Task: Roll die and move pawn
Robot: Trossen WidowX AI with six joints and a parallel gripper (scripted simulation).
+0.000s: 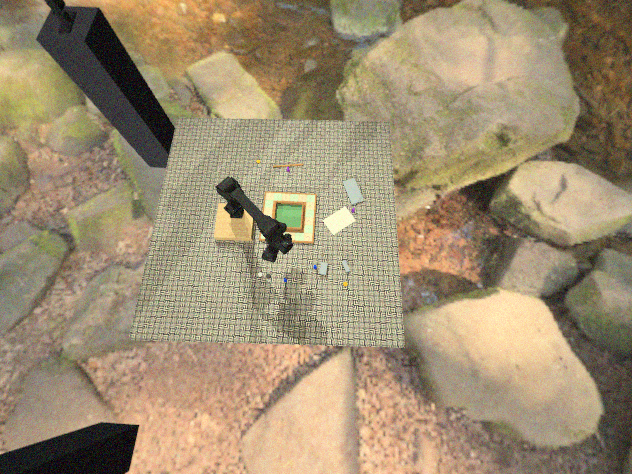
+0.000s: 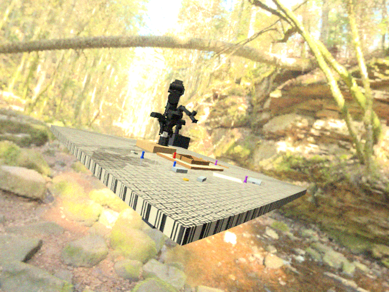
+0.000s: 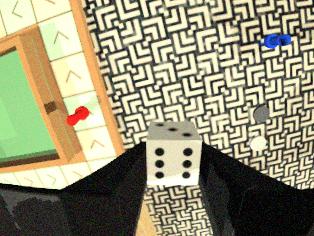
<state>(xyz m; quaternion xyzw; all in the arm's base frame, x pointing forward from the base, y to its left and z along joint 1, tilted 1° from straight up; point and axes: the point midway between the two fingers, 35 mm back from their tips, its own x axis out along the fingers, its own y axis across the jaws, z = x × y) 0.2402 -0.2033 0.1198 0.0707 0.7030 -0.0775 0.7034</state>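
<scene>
My gripper tip is 1 cm short of the red pawn, 10 cm to the right of it and 10 cm above it. Round my gripper tip: grey-blue slab 37 cm ahead, 39 cm to the left, 12 cm below; then white card 30 cm ahead, 21 cm to the left, 13 cm below; then white die right at my gripper tip.
</scene>
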